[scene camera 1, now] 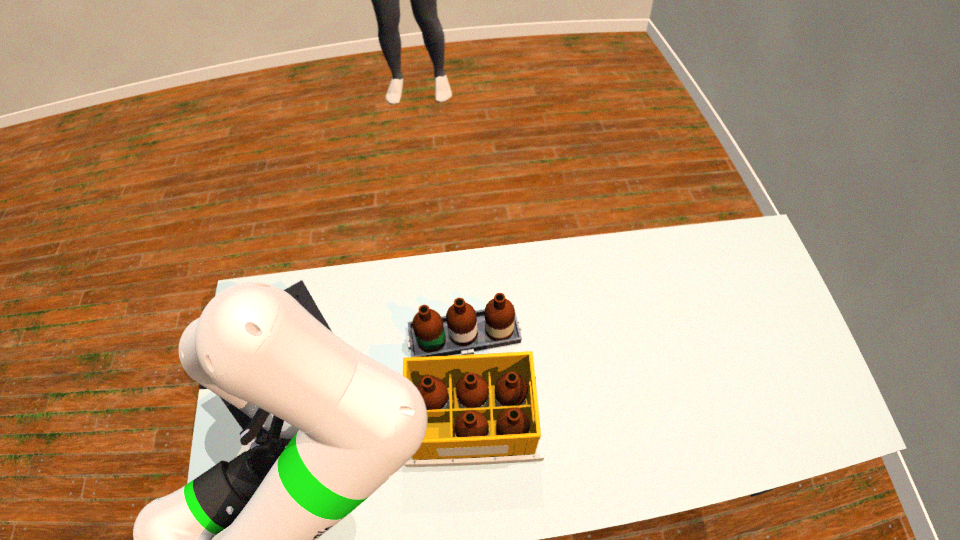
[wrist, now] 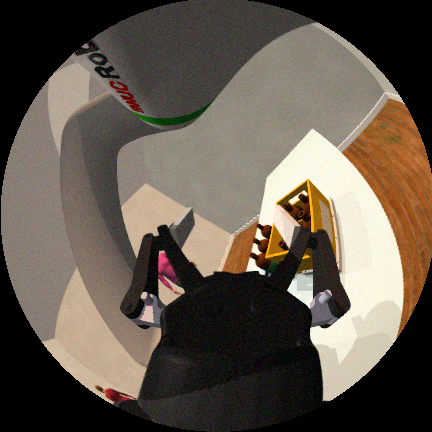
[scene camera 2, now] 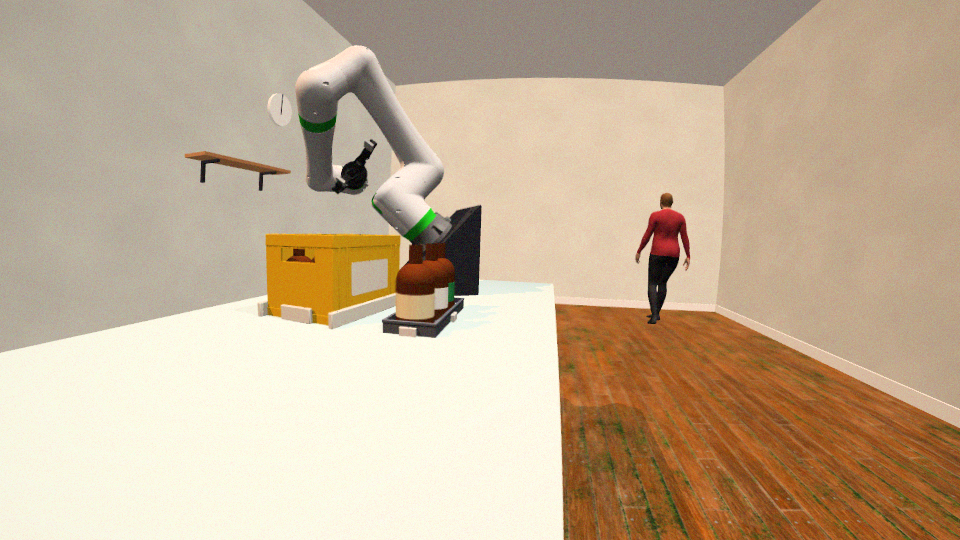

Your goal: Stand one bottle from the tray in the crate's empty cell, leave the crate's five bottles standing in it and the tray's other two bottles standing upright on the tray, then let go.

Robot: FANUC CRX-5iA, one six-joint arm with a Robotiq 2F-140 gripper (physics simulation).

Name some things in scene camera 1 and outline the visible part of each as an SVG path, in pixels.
The gripper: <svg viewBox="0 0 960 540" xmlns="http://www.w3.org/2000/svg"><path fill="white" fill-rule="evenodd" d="M261 408L258 408L250 424L240 432L241 444L247 445L250 449L231 460L228 465L228 471L233 482L249 500L285 449L284 444L281 441L279 442L284 420L275 415L273 416L266 441L255 442L256 436L270 414Z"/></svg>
A white-label bottle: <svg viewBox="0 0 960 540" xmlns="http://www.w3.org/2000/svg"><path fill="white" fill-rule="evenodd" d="M459 297L454 300L454 304L447 310L447 328L449 338L455 345L468 346L478 336L477 315L475 309L469 303L466 303L463 298Z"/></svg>
